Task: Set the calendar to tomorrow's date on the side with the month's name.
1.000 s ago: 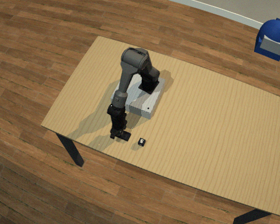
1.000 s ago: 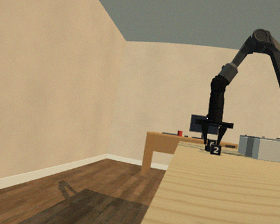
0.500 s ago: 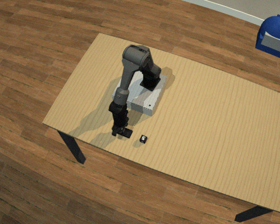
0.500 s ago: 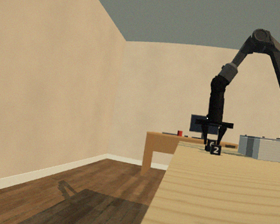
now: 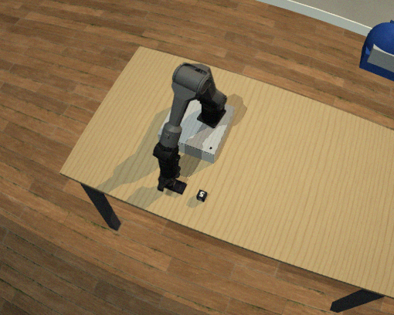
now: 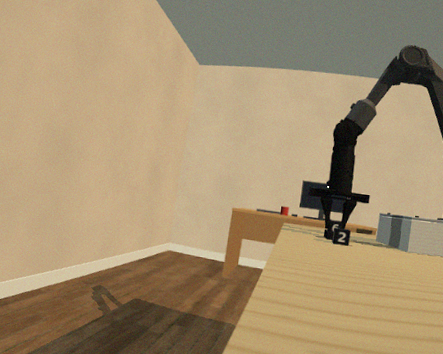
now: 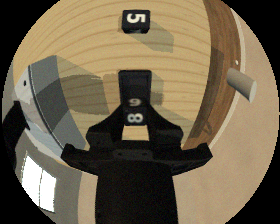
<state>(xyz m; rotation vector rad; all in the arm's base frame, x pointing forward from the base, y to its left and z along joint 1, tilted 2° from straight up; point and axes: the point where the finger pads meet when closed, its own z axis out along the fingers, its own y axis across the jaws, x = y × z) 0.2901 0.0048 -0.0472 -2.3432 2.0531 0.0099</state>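
My gripper is now 2 cm to the right of the calendar tray and 2 cm above it. Round my hand: black calendar cube 2 cm behind, 12 cm to the left, 1 cm below.
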